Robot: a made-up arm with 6 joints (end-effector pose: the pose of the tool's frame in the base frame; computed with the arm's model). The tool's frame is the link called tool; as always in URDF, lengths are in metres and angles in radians. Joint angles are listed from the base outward.
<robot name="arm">
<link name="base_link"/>
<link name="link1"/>
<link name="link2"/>
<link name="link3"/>
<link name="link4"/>
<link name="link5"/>
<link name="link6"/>
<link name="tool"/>
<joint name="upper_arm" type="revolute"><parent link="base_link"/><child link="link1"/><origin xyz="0 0 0.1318" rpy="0 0 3.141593"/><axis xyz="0 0 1"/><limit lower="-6.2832" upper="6.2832" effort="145" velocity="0.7"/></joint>
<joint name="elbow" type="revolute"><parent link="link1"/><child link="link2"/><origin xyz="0 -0.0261 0" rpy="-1.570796 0 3.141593"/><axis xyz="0 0 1"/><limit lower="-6.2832" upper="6.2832" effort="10" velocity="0.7"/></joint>
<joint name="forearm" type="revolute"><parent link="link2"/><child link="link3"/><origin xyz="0 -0.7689 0" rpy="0 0 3.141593"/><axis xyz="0 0 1"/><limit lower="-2.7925" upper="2.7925" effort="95" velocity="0.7"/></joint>
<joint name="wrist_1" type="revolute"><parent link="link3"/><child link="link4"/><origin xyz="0 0.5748 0" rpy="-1.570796 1.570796 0"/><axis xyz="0 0 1"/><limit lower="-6.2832" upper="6.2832" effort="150" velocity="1.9"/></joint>
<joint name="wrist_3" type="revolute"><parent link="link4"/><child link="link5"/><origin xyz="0 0 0" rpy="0 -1.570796 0"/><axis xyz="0 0 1"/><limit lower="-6.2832" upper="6.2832" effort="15" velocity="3"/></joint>
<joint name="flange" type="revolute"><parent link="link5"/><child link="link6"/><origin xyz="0.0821 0 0" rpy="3.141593 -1.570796 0"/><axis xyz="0 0 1"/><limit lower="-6.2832" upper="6.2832" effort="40" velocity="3"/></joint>
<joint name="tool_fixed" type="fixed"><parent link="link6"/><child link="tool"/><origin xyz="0 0 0" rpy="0 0 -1.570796"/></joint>
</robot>
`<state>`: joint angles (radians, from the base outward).
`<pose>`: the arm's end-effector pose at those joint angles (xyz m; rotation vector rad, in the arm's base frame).
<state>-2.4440 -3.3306 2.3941 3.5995 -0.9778 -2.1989</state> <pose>0.2808 0.1620 -0.2064 0.0914 0.3896 -1.2191</pose>
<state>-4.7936 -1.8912 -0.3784 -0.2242 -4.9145 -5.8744</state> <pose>-0.1082 -1.2282 -0.4307 0.7636 -0.7628 1.7986</pose>
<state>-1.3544 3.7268 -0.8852 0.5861 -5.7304 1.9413</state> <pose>-0.0089 0.2730 -1.1356 -2.6621 0.9634 -0.2283</pose>
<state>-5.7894 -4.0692 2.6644 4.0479 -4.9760 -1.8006</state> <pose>0.0341 -0.0229 -0.2790 1.0465 2.1781 -1.1495</pose>
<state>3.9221 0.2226 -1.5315 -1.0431 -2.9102 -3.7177</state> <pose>0.2506 0.1885 1.0007 0.4753 -2.0269 0.9845</pose>
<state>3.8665 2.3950 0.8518 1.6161 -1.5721 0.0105</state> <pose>-0.3800 -0.2619 -1.0037 -1.6951 0.7129 1.6300</pose>
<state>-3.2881 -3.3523 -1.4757 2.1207 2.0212 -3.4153</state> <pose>-0.6974 0.0128 -0.5195 0.8116 -1.3793 2.4794</pose>
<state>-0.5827 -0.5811 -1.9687 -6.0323 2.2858 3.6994</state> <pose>-0.6139 0.4543 0.3756 -0.1920 0.4131 2.8936</pose>
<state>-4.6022 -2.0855 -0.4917 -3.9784 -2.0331 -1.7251</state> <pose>0.1381 -0.9896 -0.6751 -0.9008 0.5536 -2.4086</pose>
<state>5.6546 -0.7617 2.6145 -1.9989 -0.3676 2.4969</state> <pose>0.1052 -0.0110 0.4952 0.8557 1.8000 0.2334</pose>
